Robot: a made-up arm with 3 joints. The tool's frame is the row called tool. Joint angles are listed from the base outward.
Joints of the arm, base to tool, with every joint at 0 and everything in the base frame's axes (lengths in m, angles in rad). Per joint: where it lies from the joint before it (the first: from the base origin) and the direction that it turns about. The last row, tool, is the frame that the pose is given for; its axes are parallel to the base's.
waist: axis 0 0 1 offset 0 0 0.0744
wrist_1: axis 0 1 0 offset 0.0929 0.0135 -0.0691
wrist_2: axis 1 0 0 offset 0.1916 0.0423 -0.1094
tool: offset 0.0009 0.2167 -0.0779
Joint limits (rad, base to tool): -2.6..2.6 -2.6..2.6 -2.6..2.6
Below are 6 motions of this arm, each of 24 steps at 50 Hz.
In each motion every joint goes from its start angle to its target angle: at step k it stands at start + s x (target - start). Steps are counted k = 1, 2, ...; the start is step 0. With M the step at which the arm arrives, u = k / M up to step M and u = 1 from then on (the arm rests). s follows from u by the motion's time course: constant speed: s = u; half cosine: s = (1 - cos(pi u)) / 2; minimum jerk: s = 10 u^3 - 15 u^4 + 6 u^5.
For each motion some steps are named. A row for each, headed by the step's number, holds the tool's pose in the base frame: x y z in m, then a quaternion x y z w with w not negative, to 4 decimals.
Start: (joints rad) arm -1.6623 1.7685 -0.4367
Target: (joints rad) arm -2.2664 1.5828 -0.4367
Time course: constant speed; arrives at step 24
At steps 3, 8, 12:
3: 0.2507 0.1687 -0.1371 0.4812 0.5892 -0.3721 0.5319
8: 0.2683 0.1304 -0.1487 0.5055 0.5530 -0.4179 0.5138
12: 0.2782 0.0982 -0.1577 0.5230 0.5234 -0.4539 0.4966

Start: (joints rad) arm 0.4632 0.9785 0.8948
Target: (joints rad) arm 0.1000 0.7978 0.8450
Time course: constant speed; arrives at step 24
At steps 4, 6, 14, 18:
4: 0.0964 0.3162 -0.1457 0.2914 0.4805 -0.0312 0.8266
6: 0.1073 0.3142 -0.1444 0.2994 0.4704 -0.0393 0.8292
14: 0.1500 0.3024 -0.1389 0.3290 0.4284 -0.0729 0.8384
18: 0.1709 0.2943 -0.1361 0.3422 0.4065 -0.0902 0.8423

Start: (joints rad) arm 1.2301 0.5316 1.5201
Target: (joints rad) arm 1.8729 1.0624 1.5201
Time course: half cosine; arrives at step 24
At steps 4, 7, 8, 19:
4: -0.0471 0.3394 -0.0112 0.4113 0.5563 0.2586 0.6741
7: -0.0753 0.3327 -0.0260 0.3677 0.5868 0.2642 0.6713
8: -0.0871 0.3289 -0.0322 0.3486 0.5987 0.2665 0.6700
19: -0.2066 0.2413 -0.1024 0.0987 0.6905 0.2926 0.6541

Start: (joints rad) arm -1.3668 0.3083 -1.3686
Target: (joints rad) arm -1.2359 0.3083 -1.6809
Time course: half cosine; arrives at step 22
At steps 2, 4, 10, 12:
2: 0.0568 -0.1659 -0.3743 -0.4120 0.4874 -0.4058 0.6543
4: 0.0540 -0.1665 -0.3737 -0.4199 0.4895 -0.3988 0.6520
10: 0.0384 -0.1718 -0.3684 -0.4664 0.5000 -0.3570 0.6364
12: 0.0324 -0.1747 -0.3655 -0.4851 0.5033 -0.3400 0.6291

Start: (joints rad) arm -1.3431 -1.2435 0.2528
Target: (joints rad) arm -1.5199 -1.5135 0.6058
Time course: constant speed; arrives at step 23
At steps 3, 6, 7, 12, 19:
3: 0.3334 -0.1997 0.1551 -0.2798 -0.5331 -0.4320 0.6716
6: 0.3261 -0.1919 0.1637 -0.2807 -0.5492 -0.4188 0.6664
7: 0.3237 -0.1892 0.1663 -0.2811 -0.5544 -0.4142 0.6648
12: 0.3116 -0.1749 0.1781 -0.2840 -0.5791 -0.3900 0.6571
19: 0.2950 -0.1528 0.1901 -0.2900 -0.6094 -0.3526 0.6482

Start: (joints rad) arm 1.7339 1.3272 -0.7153
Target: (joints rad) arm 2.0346 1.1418 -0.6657
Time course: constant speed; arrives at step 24
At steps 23, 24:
23: -0.1135 -0.1733 -0.2950 -0.5813 0.0396 0.7665 0.2701
24: -0.1128 -0.1726 -0.2964 -0.5790 0.0346 0.7693 0.2678

